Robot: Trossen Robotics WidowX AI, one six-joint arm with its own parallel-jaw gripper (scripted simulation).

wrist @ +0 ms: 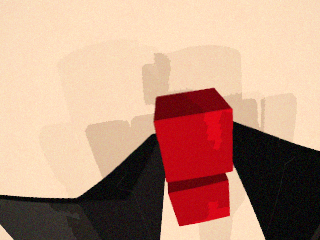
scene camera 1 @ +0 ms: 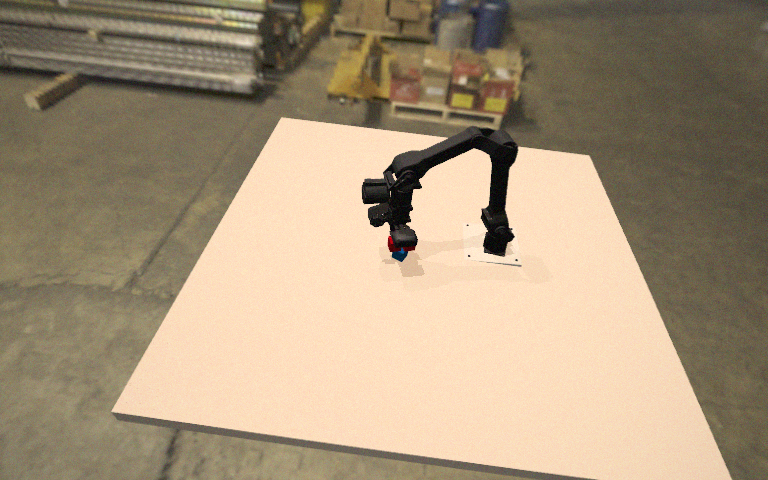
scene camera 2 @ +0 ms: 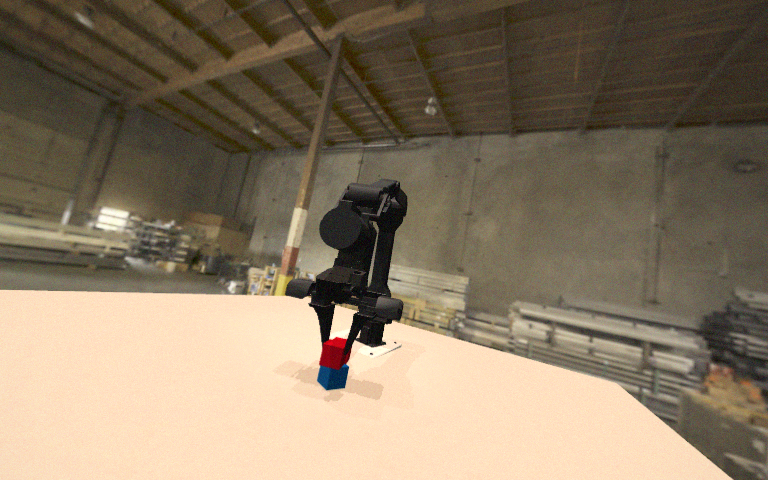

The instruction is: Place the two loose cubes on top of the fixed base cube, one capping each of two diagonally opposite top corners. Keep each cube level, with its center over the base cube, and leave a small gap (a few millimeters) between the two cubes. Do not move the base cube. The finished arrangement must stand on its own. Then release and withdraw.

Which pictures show the gripper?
The wrist view, scene camera 1 and scene camera 2: all of them.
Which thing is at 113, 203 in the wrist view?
The gripper.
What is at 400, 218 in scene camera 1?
The gripper.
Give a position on a red cube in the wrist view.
At 200, 199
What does the gripper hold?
A red cube.
